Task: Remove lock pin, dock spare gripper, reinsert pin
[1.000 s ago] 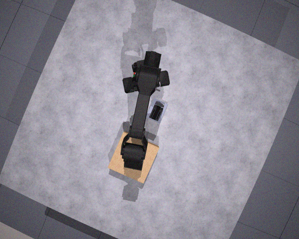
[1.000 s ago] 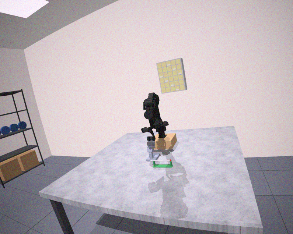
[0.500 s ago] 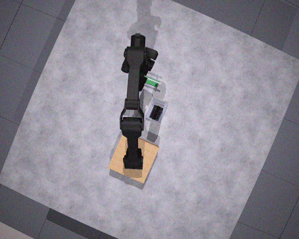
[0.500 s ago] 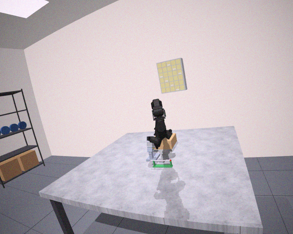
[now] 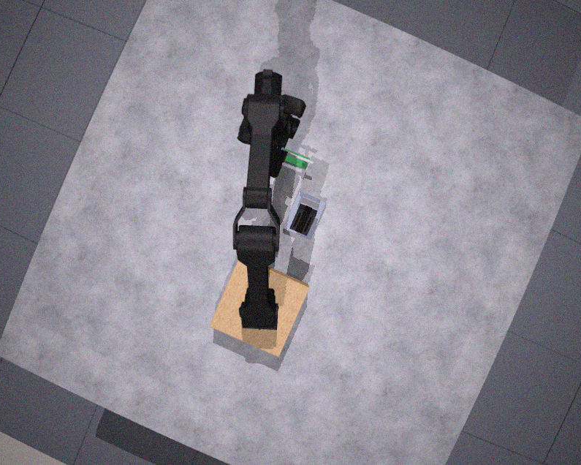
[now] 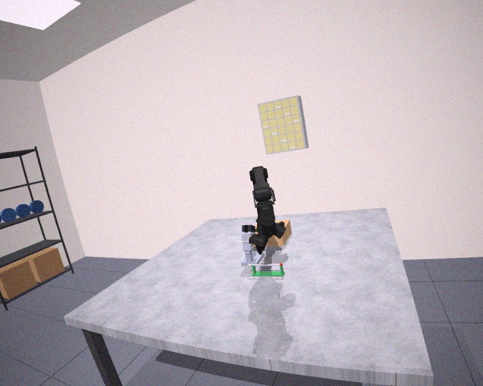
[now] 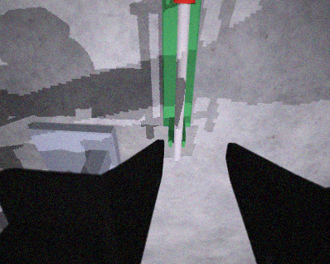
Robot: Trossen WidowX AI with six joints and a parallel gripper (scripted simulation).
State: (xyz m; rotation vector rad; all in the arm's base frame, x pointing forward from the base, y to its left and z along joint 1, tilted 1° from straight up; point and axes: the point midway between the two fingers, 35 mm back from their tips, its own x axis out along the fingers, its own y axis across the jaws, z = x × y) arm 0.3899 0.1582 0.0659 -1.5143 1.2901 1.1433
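Right now the green cradle is 8 cm below my gripper tip, 1 cm to the left of it and 1 cm behind it. From my gripper tip the other things lie so: socket mount: 12 cm to the right, 12 cm behind, 6 cm below; spare gripper: 12 cm to the right, 12 cm behind, 1 cm above.
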